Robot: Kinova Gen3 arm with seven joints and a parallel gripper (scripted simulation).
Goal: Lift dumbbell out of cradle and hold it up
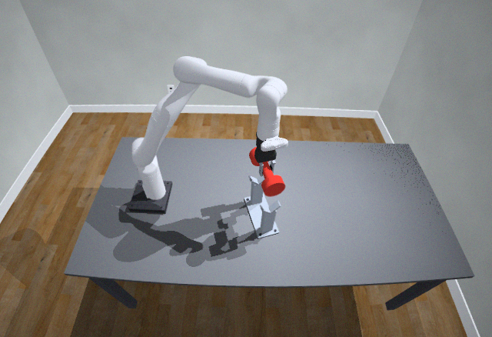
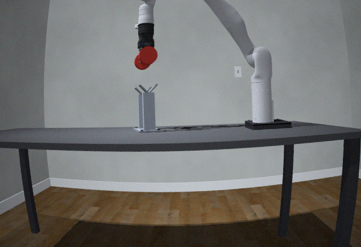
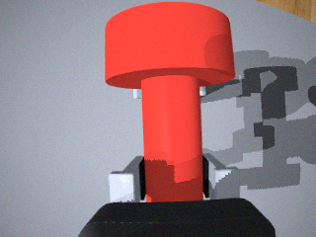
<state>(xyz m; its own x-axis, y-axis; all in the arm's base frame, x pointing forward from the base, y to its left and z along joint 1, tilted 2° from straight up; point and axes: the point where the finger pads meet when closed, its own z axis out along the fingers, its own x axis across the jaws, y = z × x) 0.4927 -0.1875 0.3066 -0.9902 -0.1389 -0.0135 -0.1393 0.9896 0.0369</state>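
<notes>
The red dumbbell is right at my hand. The rest, counted from my hand: grey cradle 240 mm below.
</notes>
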